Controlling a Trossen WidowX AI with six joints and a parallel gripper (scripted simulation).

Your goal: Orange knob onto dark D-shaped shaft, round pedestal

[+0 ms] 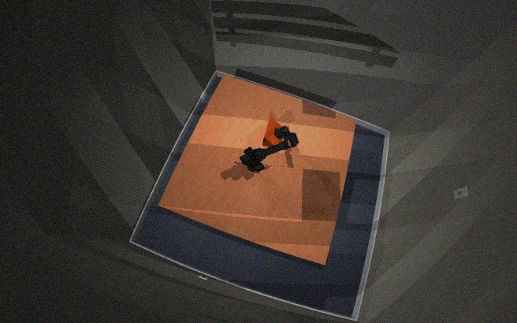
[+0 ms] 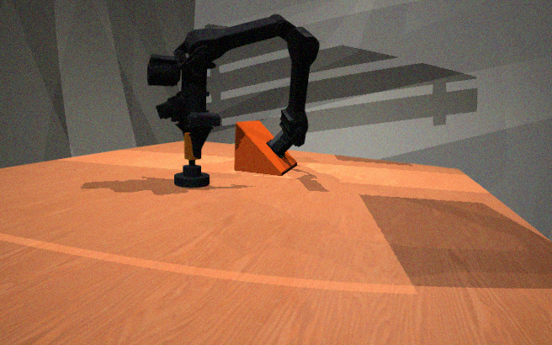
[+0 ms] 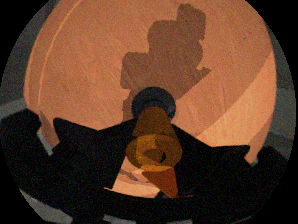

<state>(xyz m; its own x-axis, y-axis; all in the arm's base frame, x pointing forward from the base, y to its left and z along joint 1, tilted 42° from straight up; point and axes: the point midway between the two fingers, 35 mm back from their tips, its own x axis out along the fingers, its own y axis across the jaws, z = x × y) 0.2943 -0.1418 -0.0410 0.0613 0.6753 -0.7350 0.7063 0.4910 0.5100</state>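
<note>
Right now my gripper tip is 40 mm above the dark round pedestal. Round my gripper tip: orange knob (20 mm above).
</note>
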